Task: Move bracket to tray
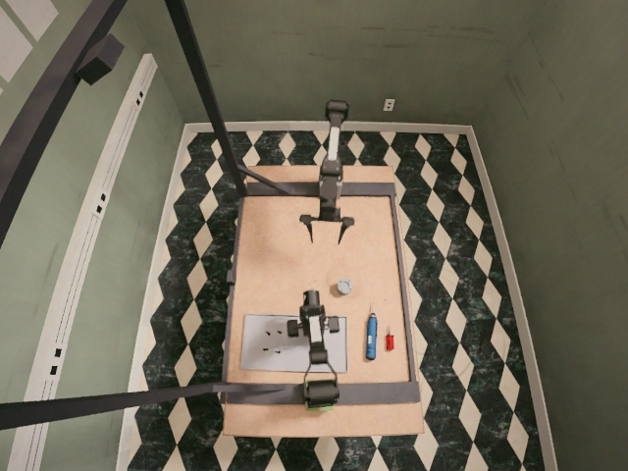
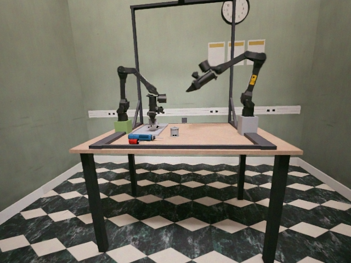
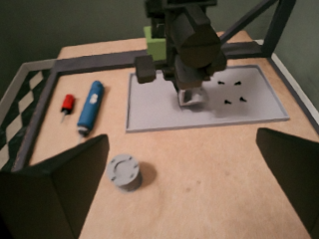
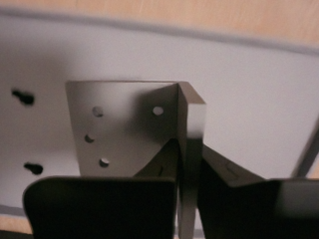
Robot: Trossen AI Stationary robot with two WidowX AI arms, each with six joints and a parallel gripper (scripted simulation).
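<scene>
My right hand is 7 cm past the flat grey tray, 4 cm to the left of it and 10 cm above it. The rest, counted from my right hand: small red tool (31 cm ahead, 1 cm to the right, 9 cm below); grey angle bracket (3 cm behind, 1 cm to the right, 3 cm below); joint module (12 cm ahead, 19 cm to the left, 7 cm below).
</scene>
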